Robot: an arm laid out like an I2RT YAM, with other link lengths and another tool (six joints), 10 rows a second.
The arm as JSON. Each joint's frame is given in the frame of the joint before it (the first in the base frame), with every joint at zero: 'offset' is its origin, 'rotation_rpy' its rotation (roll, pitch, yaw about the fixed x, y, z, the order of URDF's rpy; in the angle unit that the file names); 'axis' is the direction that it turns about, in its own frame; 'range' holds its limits. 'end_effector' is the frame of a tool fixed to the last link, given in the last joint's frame.
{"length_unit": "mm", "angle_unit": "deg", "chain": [
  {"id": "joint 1", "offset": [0.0, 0.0, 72.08], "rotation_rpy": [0.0, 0.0, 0.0], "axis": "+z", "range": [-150.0, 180.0]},
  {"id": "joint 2", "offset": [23.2, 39.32, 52.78], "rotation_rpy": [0.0, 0.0, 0.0], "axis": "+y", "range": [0.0, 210.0]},
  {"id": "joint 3", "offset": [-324.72, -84.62, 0.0], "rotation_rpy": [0.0, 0.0, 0.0], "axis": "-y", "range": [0.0, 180.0]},
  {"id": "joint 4", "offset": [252.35, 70.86, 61.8], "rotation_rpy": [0.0, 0.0, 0.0], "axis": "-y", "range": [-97.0, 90.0]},
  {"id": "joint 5", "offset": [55.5, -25.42, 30.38], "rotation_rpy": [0.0, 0.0, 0.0], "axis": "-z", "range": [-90.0, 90.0]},
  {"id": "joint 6", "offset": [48.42, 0.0, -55.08], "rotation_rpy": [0.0, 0.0, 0.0], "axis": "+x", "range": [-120.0, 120.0]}
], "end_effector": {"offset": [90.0, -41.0, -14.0], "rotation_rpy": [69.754, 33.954, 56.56]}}
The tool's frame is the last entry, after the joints.
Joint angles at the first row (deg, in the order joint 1, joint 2, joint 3, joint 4, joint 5, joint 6):
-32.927 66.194 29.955 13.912 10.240 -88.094
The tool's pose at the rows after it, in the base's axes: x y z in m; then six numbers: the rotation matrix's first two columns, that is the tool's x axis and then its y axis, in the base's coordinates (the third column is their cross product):
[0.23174, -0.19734, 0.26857, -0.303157, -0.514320, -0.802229, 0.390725, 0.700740, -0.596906]
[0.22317, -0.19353, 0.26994, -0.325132, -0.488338, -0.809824, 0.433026, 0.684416, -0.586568]
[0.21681, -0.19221, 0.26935, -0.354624, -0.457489, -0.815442, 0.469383, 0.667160, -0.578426]
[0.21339, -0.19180, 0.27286, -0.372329, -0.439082, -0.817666, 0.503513, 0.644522, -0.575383]
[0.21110, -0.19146, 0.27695, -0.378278, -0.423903, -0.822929, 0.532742, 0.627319, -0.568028]
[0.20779, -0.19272, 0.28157, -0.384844, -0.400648, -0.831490, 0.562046, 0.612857, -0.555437]
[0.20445, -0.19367, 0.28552, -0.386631, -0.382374, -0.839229, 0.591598, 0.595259, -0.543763]
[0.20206, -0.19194, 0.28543, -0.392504, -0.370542, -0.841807, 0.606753, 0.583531, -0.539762]
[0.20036, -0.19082, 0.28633, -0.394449, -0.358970, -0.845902, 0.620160, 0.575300, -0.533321]
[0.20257, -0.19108, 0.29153, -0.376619, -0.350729, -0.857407, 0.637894, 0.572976, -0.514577]
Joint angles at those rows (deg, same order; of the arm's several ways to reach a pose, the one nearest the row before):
-30.393 63.855 29.956 10.917 15.135 -84.904
-28.207 62.324 29.954 8.557 19.747 -81.975
-26.326 61.931 30.392 6.086 24.142 -79.045
-24.666 61.932 31.288 4.384 28.031 -76.729
-23.464 61.932 32.185 3.028 30.763 -74.674
-22.960 61.931 33.538 0.798 32.754 -72.400
-22.458 61.931 34.479 -0.645 34.720 -70.325
-21.408 61.933 34.654 -1.693 36.666 -68.663
-20.666 61.953 35.069 -2.830 38.020 -67.134
-20.274 62.281 36.229 -3.355 38.390 -65.692

